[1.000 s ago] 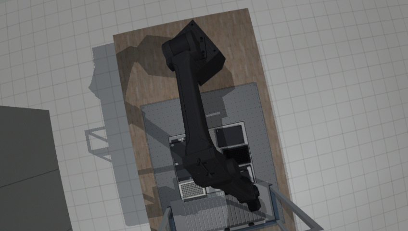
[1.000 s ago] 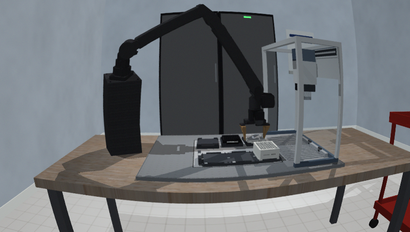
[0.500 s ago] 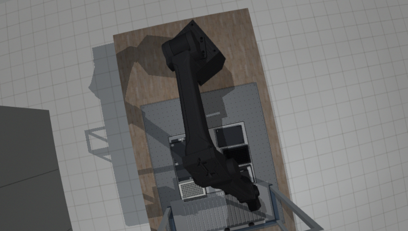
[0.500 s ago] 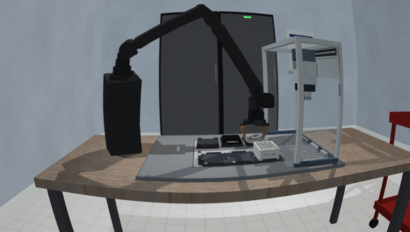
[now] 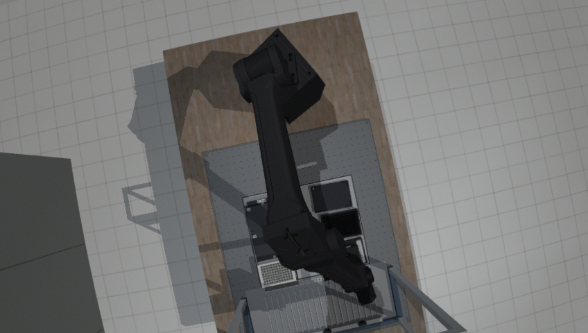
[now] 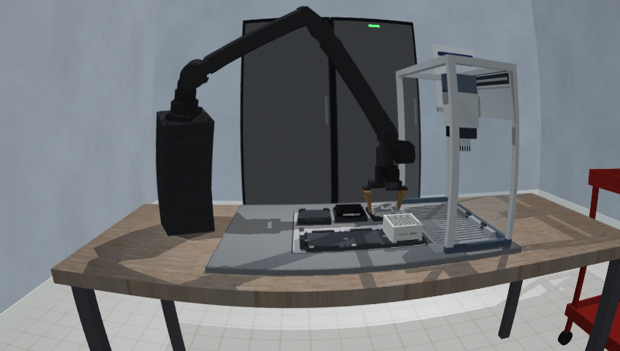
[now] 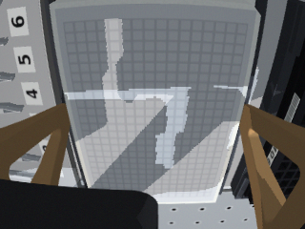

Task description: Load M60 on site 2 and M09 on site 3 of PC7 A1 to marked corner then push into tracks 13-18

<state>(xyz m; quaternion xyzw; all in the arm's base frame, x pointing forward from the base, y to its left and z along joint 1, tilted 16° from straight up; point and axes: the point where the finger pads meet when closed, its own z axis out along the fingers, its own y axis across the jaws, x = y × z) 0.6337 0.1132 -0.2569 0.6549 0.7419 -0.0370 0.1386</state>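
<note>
Right now my hand is 1 cm above the nest S3. The rest, counted from my hand: black 96-well plate M06 (11 cm behind); then dark carrier PC7 (27 cm to the right, 8 cm behind); then nest S1 (22 cm behind, 3 cm to the right, 1 cm below).
</note>
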